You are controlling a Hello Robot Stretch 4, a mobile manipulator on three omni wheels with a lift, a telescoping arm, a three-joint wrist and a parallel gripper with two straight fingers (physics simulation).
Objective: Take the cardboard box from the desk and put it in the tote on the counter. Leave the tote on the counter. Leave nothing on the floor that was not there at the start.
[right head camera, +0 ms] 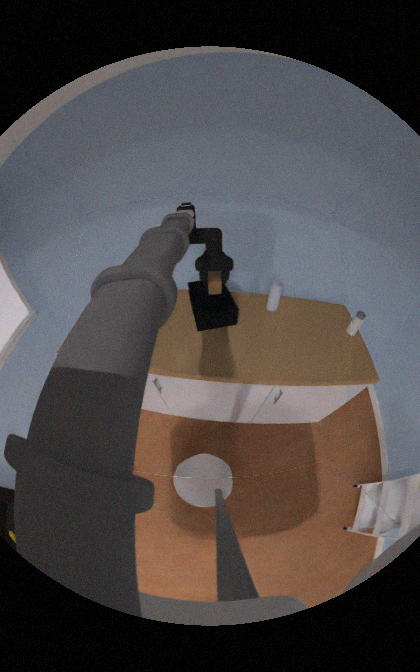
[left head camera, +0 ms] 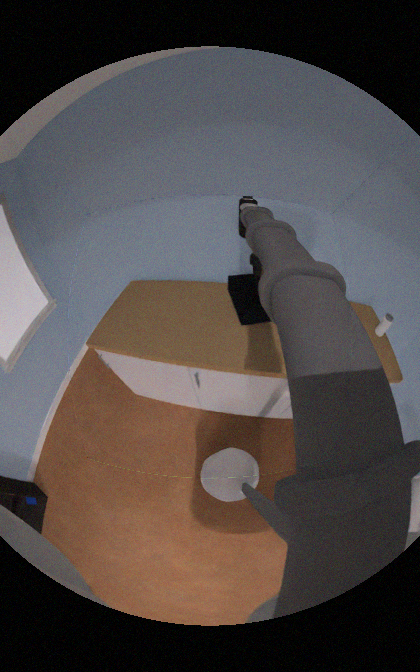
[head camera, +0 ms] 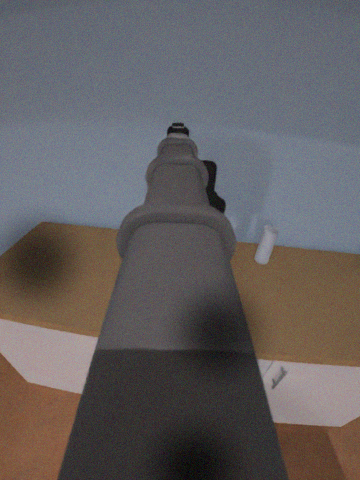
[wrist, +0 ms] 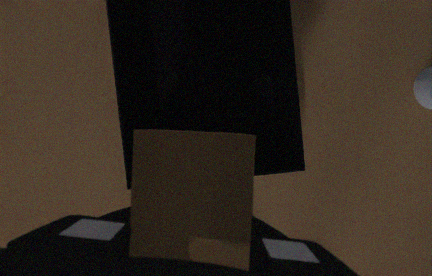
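Observation:
The cardboard box is a small brown block between the two fingers of my gripper, which is shut on it. The black tote stands on the wooden counter top. In the right head view the box overlaps the back part of the tote. In the wrist view it covers part of the tote's near edge, and its lower part reaches past that edge. The height gap between them cannot be told. The arm hides the gripper in the head view.
A white cylinder stands on the counter right of the tote, and another stands near the right end. The blue wall is behind the counter. A white rack stands on the floor at the right.

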